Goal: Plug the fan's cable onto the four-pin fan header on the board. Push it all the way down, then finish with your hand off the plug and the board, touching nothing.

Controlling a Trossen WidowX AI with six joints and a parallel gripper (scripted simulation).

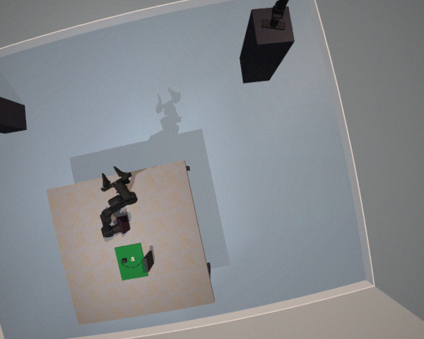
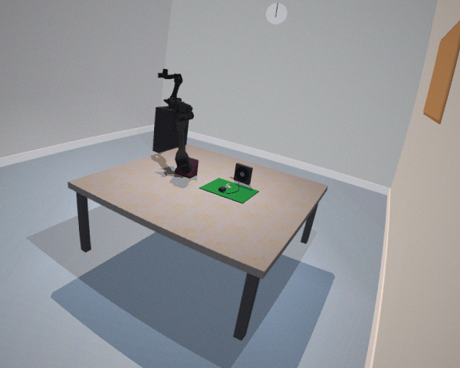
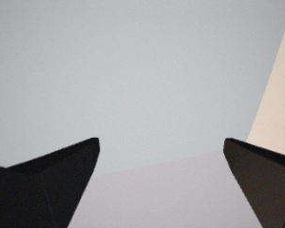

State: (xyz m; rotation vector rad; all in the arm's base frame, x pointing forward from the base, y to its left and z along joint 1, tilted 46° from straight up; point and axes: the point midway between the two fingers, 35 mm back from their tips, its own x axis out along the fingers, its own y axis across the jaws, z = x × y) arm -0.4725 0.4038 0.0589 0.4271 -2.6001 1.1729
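Right now my gripper tip is 780 mm short of the dark fan plug, 250 mm to the left of it and 420 mm above it. The rest, counted from my gripper tip: white four-pin fan header (770 mm ahead, 180 mm to the right, 440 mm below); then green board (800 mm ahead, 200 mm to the right, 450 mm below); then black fan (780 mm ahead, 20 mm to the right, 380 mm below).
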